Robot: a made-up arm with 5 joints. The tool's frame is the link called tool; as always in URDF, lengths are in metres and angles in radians.
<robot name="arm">
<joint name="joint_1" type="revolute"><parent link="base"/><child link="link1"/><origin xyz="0.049 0 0.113"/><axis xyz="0 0 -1"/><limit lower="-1.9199" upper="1.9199"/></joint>
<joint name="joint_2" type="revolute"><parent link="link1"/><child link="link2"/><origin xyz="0.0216 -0.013 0.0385"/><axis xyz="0 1 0"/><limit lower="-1.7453" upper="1.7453"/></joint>
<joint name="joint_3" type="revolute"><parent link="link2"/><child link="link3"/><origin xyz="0.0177 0 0.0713"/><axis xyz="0 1 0"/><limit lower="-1.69" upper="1.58"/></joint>
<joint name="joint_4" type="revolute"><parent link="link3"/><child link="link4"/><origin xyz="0.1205 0 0.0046"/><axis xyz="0 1 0"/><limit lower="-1.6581" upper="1.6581"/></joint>
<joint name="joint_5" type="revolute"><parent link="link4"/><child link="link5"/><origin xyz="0.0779 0.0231 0"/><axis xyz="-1 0 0"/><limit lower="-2.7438" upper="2.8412"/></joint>
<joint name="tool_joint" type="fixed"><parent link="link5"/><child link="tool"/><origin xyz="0 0 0" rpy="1.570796 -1.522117 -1.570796"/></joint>
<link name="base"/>
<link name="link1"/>
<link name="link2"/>
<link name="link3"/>
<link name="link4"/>
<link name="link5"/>
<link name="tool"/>
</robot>
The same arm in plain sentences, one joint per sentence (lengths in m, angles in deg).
The arm has five revolute joints in a row. What follows holds with every joint at zero, and every direction is one of the base frame's.
The first joint is mounted 0.049 m along +x and 0.113 m along +z from the base frame's origin and rotates about -z, from -110 to 110 deg.
The second joint is mounted 0.0216 m along +x and 0.013 m along -y and 0.0385 m along +z from the first joint and rotates about +y, from -100 to 100 deg.
The third joint is mounted 0.0177 m along +x and 0.0713 m along +z from the second joint and rotates about +y, from -96.83 to 90.53 deg.
The fourth joint is mounted 0.1205 m along +x and 0.0046 m along +z from the third joint and rotates about +y, from -95 to 95 deg.
The fifth joint is mounted 0.0779 m along +x and 0.0231 m along +y from the fourth joint and rotates about -x, from -157.21 to 162.79 deg.
The tool frame, which is the frame that the pose is given for, is mounted at the same point as the fifth joint; its axes are the base frame's turned by roll 90, pitch -87.21 and yaw -90 deg (as in URDF: about the fixed x, then y, then z).

